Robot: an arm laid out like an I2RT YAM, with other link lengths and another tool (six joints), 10 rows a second.
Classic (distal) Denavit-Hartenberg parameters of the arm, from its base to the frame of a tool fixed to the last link. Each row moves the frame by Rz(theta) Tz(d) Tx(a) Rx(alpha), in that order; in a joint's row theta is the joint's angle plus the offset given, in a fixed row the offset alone. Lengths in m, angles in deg.
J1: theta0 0, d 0.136, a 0.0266, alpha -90
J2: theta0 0, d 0, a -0.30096, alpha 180
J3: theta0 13.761, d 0, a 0.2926, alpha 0
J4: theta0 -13.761, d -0.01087, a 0.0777, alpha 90
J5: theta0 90, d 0.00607, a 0, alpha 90
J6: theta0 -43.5, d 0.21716, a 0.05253, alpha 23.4
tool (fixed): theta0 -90, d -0.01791, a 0, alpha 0
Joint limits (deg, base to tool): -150..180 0..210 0..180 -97..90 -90..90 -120..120
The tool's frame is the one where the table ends.
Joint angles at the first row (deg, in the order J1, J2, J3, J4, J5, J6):
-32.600 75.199 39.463 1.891 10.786 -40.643
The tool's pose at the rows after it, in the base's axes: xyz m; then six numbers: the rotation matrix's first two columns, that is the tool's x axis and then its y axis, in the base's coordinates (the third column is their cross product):
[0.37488 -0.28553 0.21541 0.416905 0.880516 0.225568 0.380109 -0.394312 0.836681]
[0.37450 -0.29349 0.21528 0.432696 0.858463 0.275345 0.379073 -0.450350 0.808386]
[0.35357 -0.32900 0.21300 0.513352 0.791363 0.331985 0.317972 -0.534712 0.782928]
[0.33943 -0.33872 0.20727 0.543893 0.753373 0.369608 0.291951 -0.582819 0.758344]
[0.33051 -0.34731 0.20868 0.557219 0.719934 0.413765 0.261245 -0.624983 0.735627]
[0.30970 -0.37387 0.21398 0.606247 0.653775 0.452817 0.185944 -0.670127 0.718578]
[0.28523 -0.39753 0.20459 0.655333 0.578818 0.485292 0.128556 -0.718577 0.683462]
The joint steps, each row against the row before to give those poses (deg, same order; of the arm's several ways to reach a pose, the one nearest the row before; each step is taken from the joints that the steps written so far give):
0.023 -1.683 1.376 -3.038 -0.458 1.596
-1.444 1.223 3.366 -4.700 -1.968 1.923
-5.179 2.033 2.907 -2.754 -1.420 3.038
-2.361 0.002 0.503 -2.228 -1.356 1.683
-2.230 0.130 1.596 -2.602 -2.208 1.617
-4.130 1.201 2.644 -1.989 -0.961 2.427
-4.262 2.032 1.725 -1.923 -1.049 1.683

